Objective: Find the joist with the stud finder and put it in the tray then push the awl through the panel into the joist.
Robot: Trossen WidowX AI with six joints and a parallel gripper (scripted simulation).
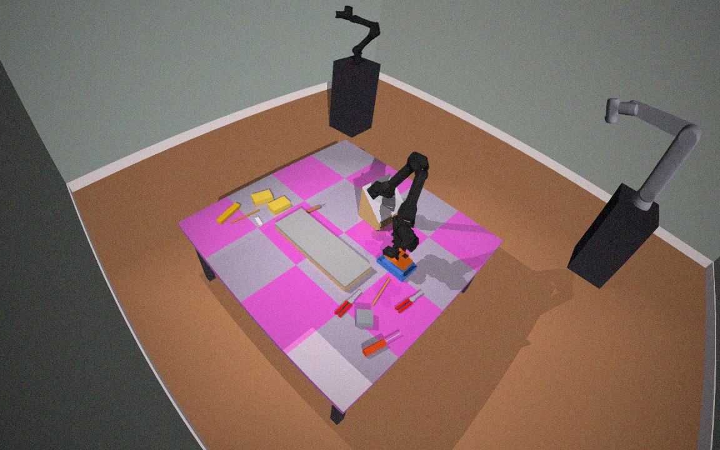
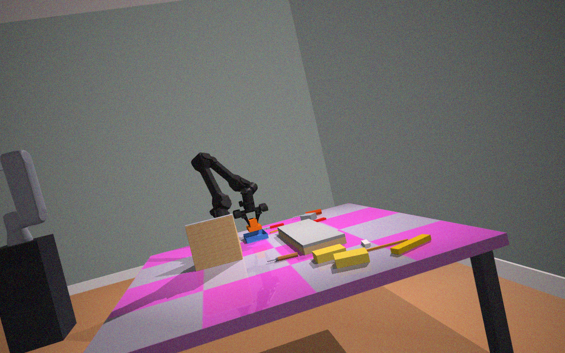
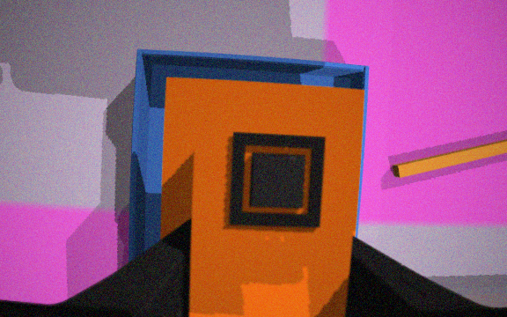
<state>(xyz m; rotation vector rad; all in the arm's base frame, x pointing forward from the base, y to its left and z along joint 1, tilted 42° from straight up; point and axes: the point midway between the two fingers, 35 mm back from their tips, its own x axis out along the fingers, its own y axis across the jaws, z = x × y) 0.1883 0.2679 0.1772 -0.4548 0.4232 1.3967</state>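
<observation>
My gripper tip is now 6 cm above the blue tray and 1 cm to the left of it. Round my gripper tip: square indicator: 3 cm above, 2 cm to the left; grey cube: 34 cm ahead, 7 cm to the left, 6 cm below; orange stud finder: 2 cm above, 1 cm to the left.
</observation>
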